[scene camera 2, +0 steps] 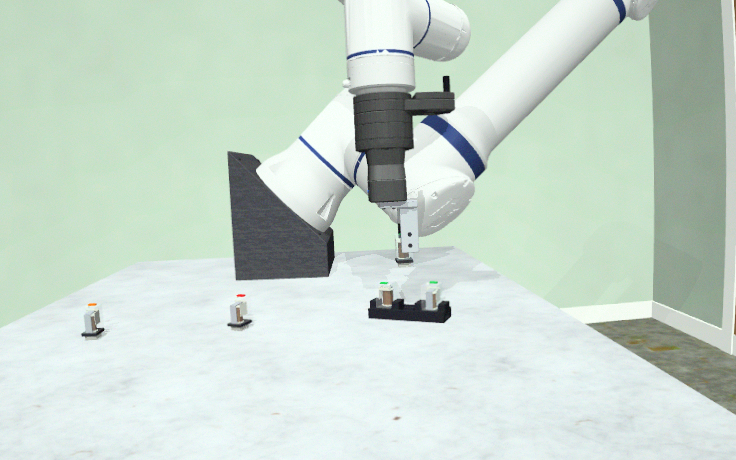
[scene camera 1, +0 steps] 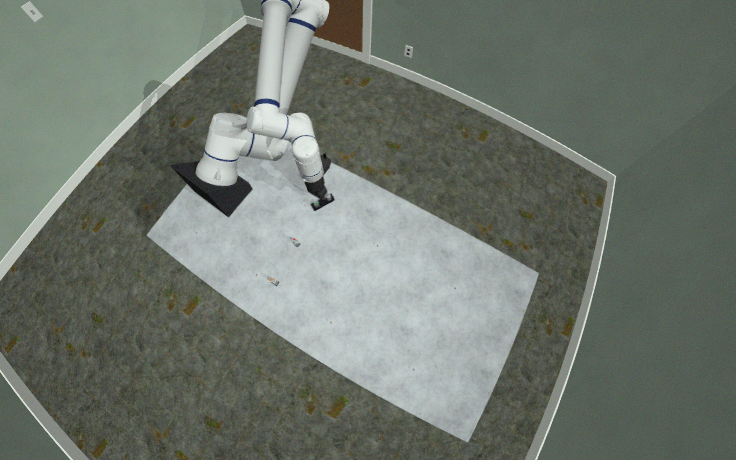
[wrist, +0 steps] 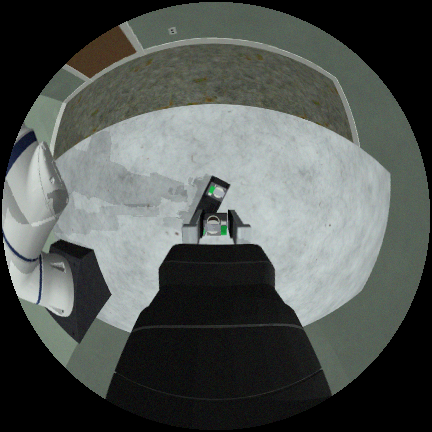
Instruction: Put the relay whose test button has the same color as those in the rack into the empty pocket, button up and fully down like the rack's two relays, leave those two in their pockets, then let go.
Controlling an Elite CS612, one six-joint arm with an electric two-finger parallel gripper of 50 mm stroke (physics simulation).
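Seen in the pictures: gripper, fingertip midpoint: [scene camera 2: 408,250] [scene camera 1: 322,194] [wrist: 215,218]; arm's base at its link origin: [scene camera 2: 290,200] [scene camera 1: 216,175] [wrist: 59,285].
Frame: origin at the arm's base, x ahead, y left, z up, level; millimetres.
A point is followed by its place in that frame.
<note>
My gripper [scene camera 2: 408,242] @[x 456, y 188, z -51 mm] [wrist: 215,218] @[x 456, y 188, z -51 mm] is shut on a green-button relay [scene camera 2: 402,250] [wrist: 213,226] @[x 453, y 185, z -29 mm], which hangs upright, button up, clear above the table. The black rack [scene camera 2: 409,314] @[x 463, y 186, z -134 mm] [wrist: 209,203] @[x 448, y 192, z -141 mm] [scene camera 1: 324,205] @[x 461, y 178, z -136 mm] shows below it in scene camera 2 and runs diagonally to the fingers in the wrist view. Two green-button relays [scene camera 2: 386,295] @[x 445, y 158, z -111 mm] [scene camera 2: 432,297] @[x 473, y 215, z -111 mm] stand in its end pockets, with the empty pocket between them. One rack relay [wrist: 218,191] @[x 462, y 217, z -97 mm] shows in the wrist view; the held relay and fingers hide much of the rest. Whether the held relay is exactly over the pocket, I cannot tell.
A red-button relay [scene camera 1: 294,241] @[x 458, y -41, z -102 mm] [scene camera 2: 238,313] @[x 476, y -34, z -119 mm] and an orange-button relay [scene camera 1: 273,280] @[x 481, y -227, z -101 mm] [scene camera 2: 92,321] @[x 495, y -221, z -118 mm] stand on the pale table [scene camera 1: 412,292] @[x 991, y 38, z -143 mm] [scene camera 2: 303,390] @[x 689, y 60, z -144 mm], left of the rack in scene camera 2. The dark arm base [scene camera 1: 230,197] @[x 103, y -39, z -48 mm] [scene camera 2: 279,233] @[x 104, y -16, z -56 mm] [wrist: 82,287] @[x 104, y 2, z -44 mm] stands behind.
</note>
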